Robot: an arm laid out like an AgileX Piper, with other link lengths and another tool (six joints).
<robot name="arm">
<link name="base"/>
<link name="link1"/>
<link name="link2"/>
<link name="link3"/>
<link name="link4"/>
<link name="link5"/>
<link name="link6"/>
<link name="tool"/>
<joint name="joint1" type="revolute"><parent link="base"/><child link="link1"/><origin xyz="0.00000 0.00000 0.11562" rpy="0.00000 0.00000 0.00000"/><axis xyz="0 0 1"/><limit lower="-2.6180" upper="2.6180"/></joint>
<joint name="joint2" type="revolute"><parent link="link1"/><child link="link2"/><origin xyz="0.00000 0.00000 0.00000" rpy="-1.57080 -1.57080 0.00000"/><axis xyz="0 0 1"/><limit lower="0.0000" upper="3.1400"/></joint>
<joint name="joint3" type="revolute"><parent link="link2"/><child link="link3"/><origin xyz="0.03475 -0.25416 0.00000" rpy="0.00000 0.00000 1.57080"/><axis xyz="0 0 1"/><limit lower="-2.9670" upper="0.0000"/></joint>
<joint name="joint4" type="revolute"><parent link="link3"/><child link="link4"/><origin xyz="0.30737 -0.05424 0.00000" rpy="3.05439 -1.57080 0.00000"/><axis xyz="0 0 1"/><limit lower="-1.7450" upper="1.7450"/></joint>
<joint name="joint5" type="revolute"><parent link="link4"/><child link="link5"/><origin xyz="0.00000 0.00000 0.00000" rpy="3.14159 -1.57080 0.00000"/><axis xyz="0 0 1"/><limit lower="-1.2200" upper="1.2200"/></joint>
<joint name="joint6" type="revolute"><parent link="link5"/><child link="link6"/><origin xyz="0.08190 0.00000 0.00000" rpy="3.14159 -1.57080 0.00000"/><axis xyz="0 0 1"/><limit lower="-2.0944" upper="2.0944"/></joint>
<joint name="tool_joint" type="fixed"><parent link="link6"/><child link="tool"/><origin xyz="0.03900 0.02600 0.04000" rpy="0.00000 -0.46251 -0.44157"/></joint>
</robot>
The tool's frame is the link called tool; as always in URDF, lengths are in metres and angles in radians.
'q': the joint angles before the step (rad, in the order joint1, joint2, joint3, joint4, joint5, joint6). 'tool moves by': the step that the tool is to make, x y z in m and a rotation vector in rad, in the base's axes. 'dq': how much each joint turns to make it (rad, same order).
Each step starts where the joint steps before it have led.
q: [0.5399, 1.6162, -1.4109, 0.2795, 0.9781, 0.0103]
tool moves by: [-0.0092, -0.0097, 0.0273, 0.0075, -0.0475, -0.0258]
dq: [0.0001, -0.0706, 0.0001, -0.0376, 0.0180, 0.0396]
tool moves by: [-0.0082, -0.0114, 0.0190, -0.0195, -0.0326, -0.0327]
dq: [-0.0001, -0.0582, 0.0002, -0.0585, 0.0321, 0.0483]
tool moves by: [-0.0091, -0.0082, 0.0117, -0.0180, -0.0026, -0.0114]
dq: [0.0001, -0.0410, -0.0005, -0.0280, 0.0459, 0.0218]
